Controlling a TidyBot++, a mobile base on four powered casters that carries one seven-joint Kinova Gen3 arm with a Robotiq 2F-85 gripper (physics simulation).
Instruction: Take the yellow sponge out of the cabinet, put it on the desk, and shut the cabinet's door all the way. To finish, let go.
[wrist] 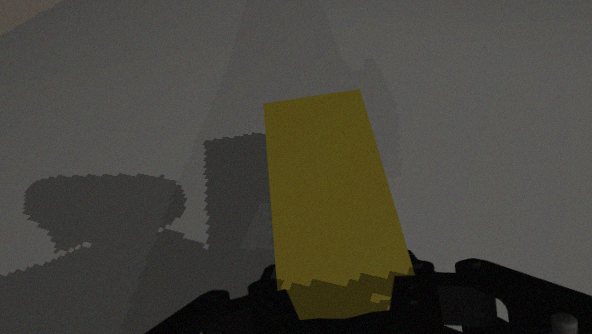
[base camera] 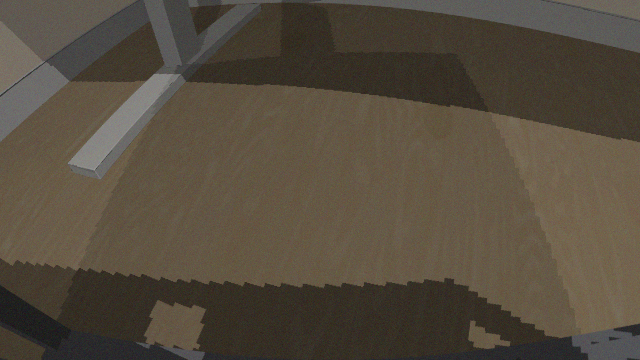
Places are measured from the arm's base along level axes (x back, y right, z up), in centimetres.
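Where they show: gripper, fingertip midpoint: (wrist: pixel 337 266).
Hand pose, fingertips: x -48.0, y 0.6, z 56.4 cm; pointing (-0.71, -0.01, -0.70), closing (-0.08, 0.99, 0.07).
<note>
After its pixels a point has its place.
The yellow sponge (wrist: pixel 332 185) {y 0.4, x -48.4, z 62.3 cm} is in the middle of the wrist view, with its long face pointing up the picture. My gripper (wrist: pixel 337 266) {y 0.6, x -48.0, z 56.4 cm} is shut on its near end, with a black finger on each side. Behind the sponge is a plain grey surface (wrist: pixel 480 150) {y 11.0, x -56.8, z 55.3 cm} that looks like the desk top, with shadows of the gripper and sponge on it. The gap between sponge and surface is hard to judge. In the base view the desk shows as a pale leg (base camera: pixel 167 37) {y -35.8, x -73.4, z -29.8 cm} on a long foot (base camera: pixel 125 122). The cabinet and its door do not show in either view.
The wooden floor (base camera: pixel 320 190) {y -3.9, x -39.6, z -39.7 cm} lies ahead of the base, with broad shadows across it. Grey skirting (base camera: pixel 500 22) {y 45.1, x -99.8, z -39.5 cm} runs along the far side and the left. The base's dark edge (base camera: pixel 115 347) shows at the bottom. The desk foot stands on the floor to the left.
</note>
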